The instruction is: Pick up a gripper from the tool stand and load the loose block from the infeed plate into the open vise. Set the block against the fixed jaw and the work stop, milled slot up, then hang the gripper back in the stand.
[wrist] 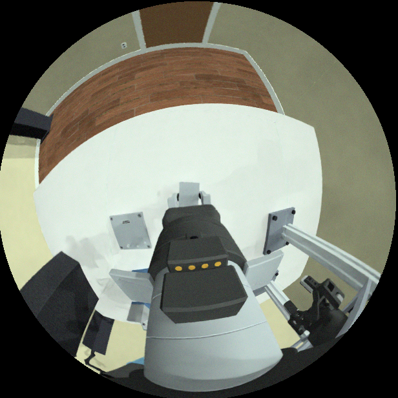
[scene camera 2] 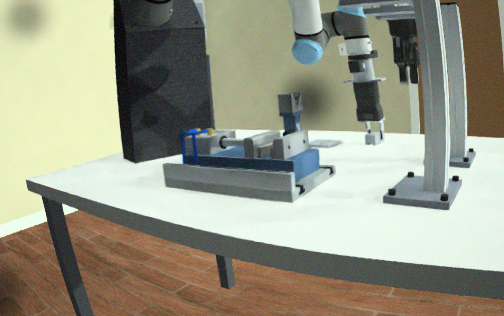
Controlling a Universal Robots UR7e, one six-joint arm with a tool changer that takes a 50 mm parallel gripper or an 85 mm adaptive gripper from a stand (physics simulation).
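Pixels of known places: arm's base, origin of its link: (scene camera 2: pixel 148 10).
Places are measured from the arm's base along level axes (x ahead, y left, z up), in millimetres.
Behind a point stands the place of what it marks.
Note:
My gripper (scene camera 2: pixel 375 133) (wrist: pixel 189 198) points down with its two pale fingers closed on opposite sides of the light grey block (scene camera 2: pixel 372 139) @[x 593, y 248, z -453 mm] (wrist: pixel 189 190). The block is at table height, to the right of the flat infeed plate (scene camera 2: pixel 325 143) @[x 456, y 214, z -462 mm] (wrist: pixel 130 231) in the scene view. Its slot cannot be made out. The vise (scene camera 2: pixel 306 164) @[x 575, y -175, z -428 mm] has a blue body and stands left of my gripper in the scene view, with a gap between its grey jaws. My gripper and wrist hide most of it in the wrist view. The work stop cannot be told clearly.
The tool stand's post (scene camera 2: pixel 434 100) @[x 826, y -189, z -309 mm] rises at the right, from a bolted base (scene camera 2: pixel 407 192) @[x 779, y -210, z -458 mm] (wrist: pixel 280 227). A black gripper (scene camera 2: pixel 406 52) (wrist: pixel 322 302) hangs there. A grey V-shaped piece (scene camera 2: pixel 290 103) @[x 441, y 39, z -332 mm] on a blue post stands behind the vise. A tall dark cabinet (scene camera 2: pixel 165 95) @[x 50, y 7, z -286 mm] (wrist: pixel 60 300) stands across the table.

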